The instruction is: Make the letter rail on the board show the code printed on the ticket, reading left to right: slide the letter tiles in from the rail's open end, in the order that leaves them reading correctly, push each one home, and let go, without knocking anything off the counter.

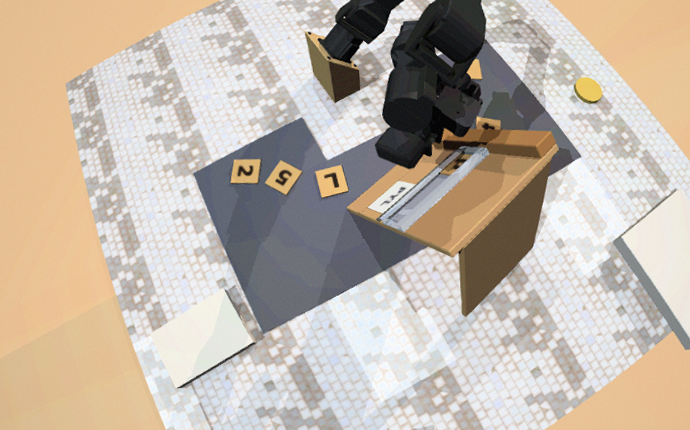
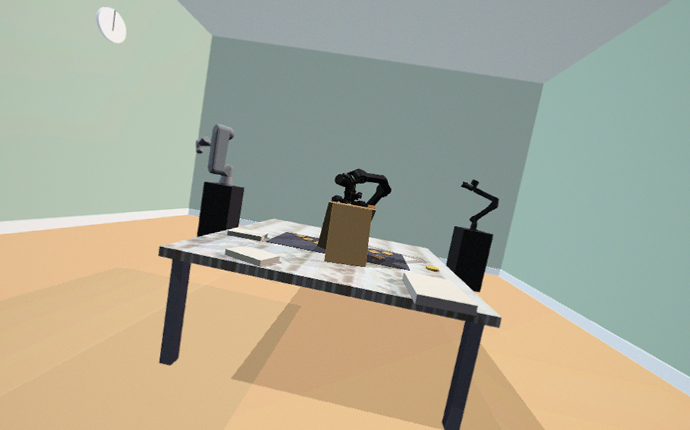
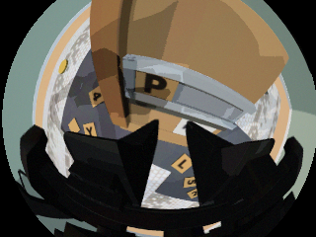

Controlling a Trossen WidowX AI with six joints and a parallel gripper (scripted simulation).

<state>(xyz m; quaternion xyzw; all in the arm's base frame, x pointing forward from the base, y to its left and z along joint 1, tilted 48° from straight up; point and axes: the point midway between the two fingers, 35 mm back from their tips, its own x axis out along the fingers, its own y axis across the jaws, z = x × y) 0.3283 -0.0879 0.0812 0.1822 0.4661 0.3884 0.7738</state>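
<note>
Now: gripper tip 200 mm above the Y tile, 190 mm to the right of it and 180 mm past it. From my gripper tip the other things lie so: white ticket: 110 mm below, 70 mm to the right; then P tile: 40 mm to the left, 40 mm below, 30 mm ahead; then dark mat: 200 mm below, 130 mm behind, 10 mm to the right.
</note>
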